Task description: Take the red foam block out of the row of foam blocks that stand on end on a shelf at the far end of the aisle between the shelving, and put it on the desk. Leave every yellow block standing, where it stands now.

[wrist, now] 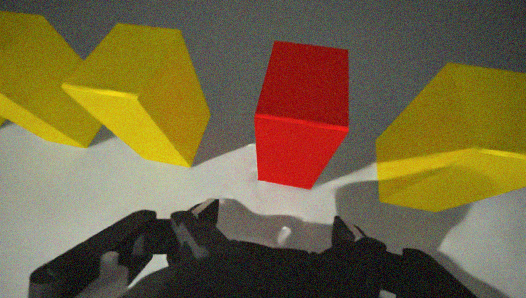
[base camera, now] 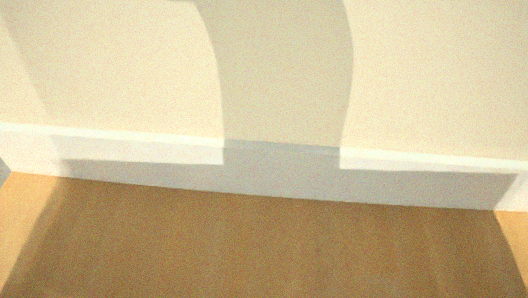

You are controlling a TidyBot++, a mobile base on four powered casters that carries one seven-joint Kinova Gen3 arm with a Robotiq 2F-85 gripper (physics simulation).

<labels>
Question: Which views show the red foam block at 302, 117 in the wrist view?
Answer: The wrist view only.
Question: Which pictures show the gripper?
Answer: The wrist view only.
</labels>
